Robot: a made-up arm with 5 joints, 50 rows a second.
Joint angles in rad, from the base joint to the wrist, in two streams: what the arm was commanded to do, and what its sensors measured. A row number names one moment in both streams.
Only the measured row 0 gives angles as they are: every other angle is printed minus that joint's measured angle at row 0.
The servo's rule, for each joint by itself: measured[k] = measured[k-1] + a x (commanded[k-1-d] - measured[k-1]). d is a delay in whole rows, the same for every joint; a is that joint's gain. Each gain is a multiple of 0.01, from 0.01 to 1. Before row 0 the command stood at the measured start. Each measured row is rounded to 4 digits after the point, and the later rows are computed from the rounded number. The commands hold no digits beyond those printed.
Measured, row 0: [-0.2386 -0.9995 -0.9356 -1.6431 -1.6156]
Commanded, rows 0 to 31: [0.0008 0.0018 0.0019 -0.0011 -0.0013]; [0.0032 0.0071 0.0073 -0.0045 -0.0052]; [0.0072 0.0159 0.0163 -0.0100 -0.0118]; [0.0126 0.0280 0.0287 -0.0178 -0.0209]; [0.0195 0.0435 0.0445 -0.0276 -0.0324]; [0.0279 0.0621 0.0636 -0.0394 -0.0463]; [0.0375 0.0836 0.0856 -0.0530 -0.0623]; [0.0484 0.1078 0.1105 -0.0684 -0.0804]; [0.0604 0.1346 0.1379 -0.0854 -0.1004]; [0.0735 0.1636 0.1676 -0.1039 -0.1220]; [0.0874 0.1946 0.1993 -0.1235 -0.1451]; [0.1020 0.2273 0.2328 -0.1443 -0.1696]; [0.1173 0.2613 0.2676 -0.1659 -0.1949]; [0.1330 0.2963 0.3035 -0.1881 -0.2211]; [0.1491 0.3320 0.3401 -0.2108 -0.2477]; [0.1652 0.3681 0.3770 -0.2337 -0.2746]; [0.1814 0.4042 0.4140 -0.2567 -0.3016]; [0.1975 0.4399 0.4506 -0.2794 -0.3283]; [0.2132 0.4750 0.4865 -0.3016 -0.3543]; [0.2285 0.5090 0.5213 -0.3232 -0.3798]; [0.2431 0.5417 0.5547 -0.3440 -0.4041]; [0.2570 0.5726 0.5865 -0.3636 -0.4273]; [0.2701 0.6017 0.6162 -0.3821 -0.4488]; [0.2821 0.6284 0.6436 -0.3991 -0.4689]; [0.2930 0.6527 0.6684 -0.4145 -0.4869]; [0.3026 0.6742 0.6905 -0.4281 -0.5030]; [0.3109 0.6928 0.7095 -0.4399 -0.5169]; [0.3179 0.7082 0.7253 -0.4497 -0.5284]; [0.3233 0.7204 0.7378 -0.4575 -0.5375]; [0.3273 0.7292 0.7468 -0.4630 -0.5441]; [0.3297 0.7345 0.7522 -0.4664 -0.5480]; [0.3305 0.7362 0.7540 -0.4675 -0.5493]
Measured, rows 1 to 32: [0.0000 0.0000 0.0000 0.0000 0.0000]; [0.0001 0.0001 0.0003 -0.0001 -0.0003]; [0.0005 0.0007 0.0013 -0.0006 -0.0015]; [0.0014 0.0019 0.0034 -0.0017 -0.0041]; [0.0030 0.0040 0.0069 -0.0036 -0.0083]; [0.0053 0.0072 0.0122 -0.0065 -0.0143]; [0.0085 0.0116 0.0194 -0.0104 -0.0223]; [0.0126 0.0174 0.0287 -0.0155 -0.0323]; [0.0176 0.0246 0.0402 -0.0218 -0.0443]; [0.0236 0.0334 0.0539 -0.0294 -0.0583]; [0.0306 0.0438 0.0698 -0.0383 -0.0742]; [0.0386 0.0559 0.0879 -0.0485 -0.0919]; [0.0475 0.0696 0.1082 -0.0600 -0.1113]; [0.0573 0.0849 0.1305 -0.0727 -0.1322]; [0.0679 0.1018 0.1547 -0.0865 -0.1544]; [0.0793 0.1202 0.1807 -0.1014 -0.1777]; [0.0913 0.1400 0.2082 -0.1173 -0.2019]; [0.1039 0.1611 0.2370 -0.1340 -0.2268]; [0.1170 0.1834 0.2669 -0.1514 -0.2522]; [0.1305 0.2067 0.2976 -0.1694 -0.2777]; [0.1442 0.2309 0.3289 -0.1879 -0.3032]; [0.1580 0.2558 0.3605 -0.2066 -0.3284]; [0.1719 0.2811 0.3921 -0.2254 -0.3531]; [0.1856 0.3067 0.4235 -0.2442 -0.3770]; [0.1991 0.3324 0.4543 -0.2628 -0.4000]; [0.2122 0.3580 0.4843 -0.2810 -0.4217]; [0.2249 0.3833 0.5132 -0.2987 -0.4420]; [0.2369 0.4081 0.5407 -0.3156 -0.4607]; [0.2482 0.4321 0.5665 -0.3317 -0.4776]; [0.2587 0.4552 0.5905 -0.3468 -0.4926]; [0.2683 0.4771 0.6124 -0.3607 -0.5055]; [0.2769 0.4977 0.6320 -0.3734 -0.5161]
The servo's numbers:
d 1
a 0.14 0.08 0.14 0.12 0.25

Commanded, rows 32 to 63: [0.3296 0.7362 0.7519 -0.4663 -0.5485]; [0.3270 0.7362 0.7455 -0.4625 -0.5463]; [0.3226 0.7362 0.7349 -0.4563 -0.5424]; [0.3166 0.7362 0.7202 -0.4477 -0.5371]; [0.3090 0.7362 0.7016 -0.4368 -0.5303]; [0.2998 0.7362 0.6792 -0.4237 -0.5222]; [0.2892 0.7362 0.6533 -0.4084 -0.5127]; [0.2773 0.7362 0.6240 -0.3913 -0.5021]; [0.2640 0.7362 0.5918 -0.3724 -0.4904]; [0.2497 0.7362 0.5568 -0.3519 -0.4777]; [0.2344 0.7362 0.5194 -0.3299 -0.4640]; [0.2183 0.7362 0.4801 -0.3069 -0.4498]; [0.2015 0.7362 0.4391 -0.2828 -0.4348]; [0.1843 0.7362 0.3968 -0.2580 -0.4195]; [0.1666 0.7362 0.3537 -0.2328 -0.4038]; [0.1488 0.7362 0.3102 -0.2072 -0.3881]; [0.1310 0.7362 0.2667 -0.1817 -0.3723]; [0.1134 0.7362 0.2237 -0.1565 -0.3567]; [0.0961 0.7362 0.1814 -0.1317 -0.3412]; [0.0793 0.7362 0.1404 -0.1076 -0.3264]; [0.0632 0.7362 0.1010 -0.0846 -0.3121]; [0.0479 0.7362 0.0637 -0.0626 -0.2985]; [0.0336 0.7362 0.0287 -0.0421 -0.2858]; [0.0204 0.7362 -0.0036 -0.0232 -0.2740]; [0.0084 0.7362 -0.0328 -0.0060 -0.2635]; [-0.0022 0.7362 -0.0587 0.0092 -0.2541]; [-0.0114 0.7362 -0.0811 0.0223 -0.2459]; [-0.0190 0.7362 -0.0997 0.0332 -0.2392]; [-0.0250 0.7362 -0.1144 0.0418 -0.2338]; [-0.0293 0.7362 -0.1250 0.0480 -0.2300]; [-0.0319 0.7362 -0.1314 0.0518 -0.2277]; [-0.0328 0.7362 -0.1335 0.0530 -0.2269]
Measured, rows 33 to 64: [0.2844 0.5168 0.6491 -0.3847 -0.5244]; [0.2907 0.5344 0.6635 -0.3945 -0.5304]; [0.2958 0.5505 0.6750 -0.4027 -0.5344]; [0.2996 0.5654 0.6834 -0.4091 -0.5364]; [0.3020 0.5791 0.6886 -0.4137 -0.5366]; [0.3030 0.5917 0.6904 -0.4165 -0.5350]; [0.3026 0.6033 0.6888 -0.4174 -0.5318]; [0.3007 0.6139 0.6838 -0.4163 -0.5270]; [0.2974 0.6237 0.6754 -0.4133 -0.5208]; [0.2927 0.6327 0.6637 -0.4084 -0.5132]; [0.2867 0.6410 0.6487 -0.4016 -0.5043]; [0.2794 0.6486 0.6306 -0.3930 -0.4942]; [0.2708 0.6556 0.6095 -0.3827 -0.4831]; [0.2611 0.6620 0.5856 -0.3707 -0.4710]; [0.2503 0.6679 0.5592 -0.3572 -0.4581]; [0.2386 0.6734 0.5304 -0.3423 -0.4445]; [0.2260 0.6784 0.4996 -0.3261 -0.4304]; [0.2127 0.6830 0.4670 -0.3088 -0.4159]; [0.1988 0.6873 0.4329 -0.2905 -0.4011]; [0.1844 0.6912 0.3977 -0.2714 -0.3861]; [0.1697 0.6948 0.3617 -0.2517 -0.3712]; [0.1548 0.6981 0.3252 -0.2316 -0.3564]; [0.1398 0.7011 0.2886 -0.2113 -0.3419]; [0.1249 0.7039 0.2522 -0.1910 -0.3279]; [0.1103 0.7065 0.2164 -0.1709 -0.3144]; [0.0960 0.7089 0.1815 -0.1511 -0.3017]; [0.0823 0.7111 0.1479 -0.1319 -0.2898]; [0.0692 0.7131 0.1158 -0.1134 -0.2788]; [0.0569 0.7149 0.0856 -0.0958 -0.2689]; [0.0454 0.7166 0.0576 -0.0793 -0.2601]; [0.0349 0.7182 0.0320 -0.0640 -0.2526]; [0.0255 0.7196 0.0091 -0.0501 -0.2464]
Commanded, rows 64 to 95: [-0.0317 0.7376 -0.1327 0.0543 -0.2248]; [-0.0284 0.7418 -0.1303 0.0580 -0.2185]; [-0.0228 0.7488 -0.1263 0.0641 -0.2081]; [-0.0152 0.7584 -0.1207 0.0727 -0.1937]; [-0.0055 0.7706 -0.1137 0.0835 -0.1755]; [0.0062 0.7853 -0.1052 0.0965 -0.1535]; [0.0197 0.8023 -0.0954 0.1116 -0.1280]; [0.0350 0.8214 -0.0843 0.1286 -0.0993]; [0.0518 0.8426 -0.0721 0.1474 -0.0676]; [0.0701 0.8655 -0.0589 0.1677 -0.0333]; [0.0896 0.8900 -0.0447 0.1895 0.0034]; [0.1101 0.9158 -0.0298 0.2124 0.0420]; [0.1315 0.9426 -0.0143 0.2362 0.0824]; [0.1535 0.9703 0.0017 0.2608 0.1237]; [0.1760 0.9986 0.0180 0.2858 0.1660]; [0.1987 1.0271 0.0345 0.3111 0.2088]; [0.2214 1.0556 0.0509 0.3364 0.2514]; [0.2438 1.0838 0.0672 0.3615 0.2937]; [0.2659 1.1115 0.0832 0.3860 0.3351]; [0.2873 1.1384 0.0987 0.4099 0.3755]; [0.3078 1.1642 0.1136 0.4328 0.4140]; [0.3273 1.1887 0.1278 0.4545 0.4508]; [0.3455 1.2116 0.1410 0.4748 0.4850]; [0.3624 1.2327 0.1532 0.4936 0.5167]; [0.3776 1.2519 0.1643 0.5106 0.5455]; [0.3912 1.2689 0.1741 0.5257 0.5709]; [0.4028 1.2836 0.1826 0.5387 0.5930]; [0.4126 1.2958 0.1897 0.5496 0.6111]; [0.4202 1.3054 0.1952 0.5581 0.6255]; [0.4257 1.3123 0.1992 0.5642 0.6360]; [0.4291 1.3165 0.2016 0.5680 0.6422]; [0.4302 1.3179 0.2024 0.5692 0.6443]
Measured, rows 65 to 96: [0.0173 0.7209 -0.0109 -0.0377 -0.2415]; [0.0104 0.7222 -0.0280 -0.0267 -0.2373]; [0.0050 0.7238 -0.0423 -0.0165 -0.2326]; [0.0011 0.7258 -0.0541 -0.0068 -0.2265]; [-0.0012 0.7284 -0.0634 0.0027 -0.2183]; [-0.0018 0.7318 -0.0704 0.0124 -0.2076]; [-0.0007 0.7361 -0.0753 0.0225 -0.1941]; [0.0022 0.7414 -0.0781 0.0332 -0.1776]; [0.0068 0.7478 -0.0790 0.0446 -0.1580]; [0.0131 0.7554 -0.0780 0.0569 -0.1354]; [0.0211 0.7642 -0.0753 0.0702 -0.1099]; [0.0307 0.7743 -0.0710 0.0845 -0.0816]; [0.0418 0.7856 -0.0652 0.0998 -0.0507]; [0.0544 0.7982 -0.0581 0.1162 -0.0174]; [0.0683 0.8120 -0.0497 0.1336 0.0179]; [0.0834 0.8269 -0.0402 0.1519 0.0549]; [0.0995 0.8429 -0.0297 0.1710 0.0934]; [0.1166 0.8599 -0.0184 0.1908 0.1329]; [0.1344 0.8778 -0.0064 0.2113 0.1731]; [0.1528 0.8965 0.0061 0.2323 0.2136]; [0.1716 0.9159 0.0191 0.2536 0.2541]; [0.1907 0.9358 0.0323 0.2751 0.2941]; [0.2098 0.9560 0.0457 0.2966 0.3333]; [0.2288 0.9764 0.0590 0.3180 0.3712]; [0.2475 0.9969 0.0722 0.3391 0.4076]; [0.2657 1.0173 0.0851 0.3597 0.4421]; [0.2833 1.0374 0.0976 0.3796 0.4743]; [0.3000 1.0571 0.1095 0.3987 0.5040]; [0.3158 1.0762 0.1207 0.4168 0.5308]; [0.3304 1.0945 0.1311 0.4338 0.5545]; [0.3437 1.1119 0.1406 0.4494 0.5749]; [0.3557 1.1283 0.1491 0.4636 0.5917]
